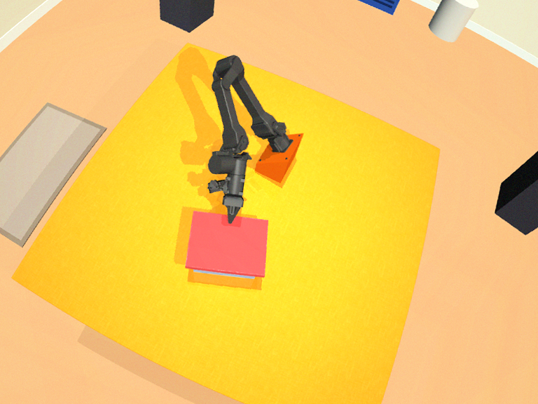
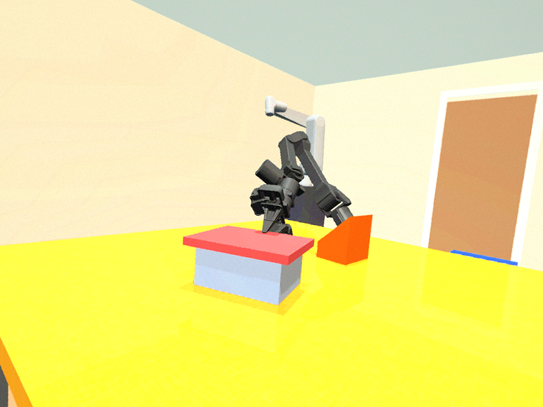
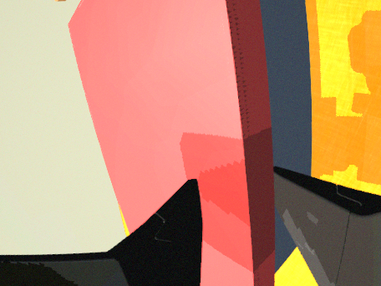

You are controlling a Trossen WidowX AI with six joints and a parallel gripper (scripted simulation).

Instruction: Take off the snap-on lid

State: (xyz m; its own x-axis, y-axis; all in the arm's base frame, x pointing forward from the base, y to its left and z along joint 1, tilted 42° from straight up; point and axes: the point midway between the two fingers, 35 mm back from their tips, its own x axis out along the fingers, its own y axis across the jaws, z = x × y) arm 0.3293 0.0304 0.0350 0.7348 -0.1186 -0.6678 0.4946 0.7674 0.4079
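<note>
Right now the red lid is 7 cm ahead of my gripper tip, 4 cm to the left of it and 1 cm above it. Also, from my gripper tip: pale blue storage box: 7 cm ahead, 4 cm to the left, 4 cm below.
</note>
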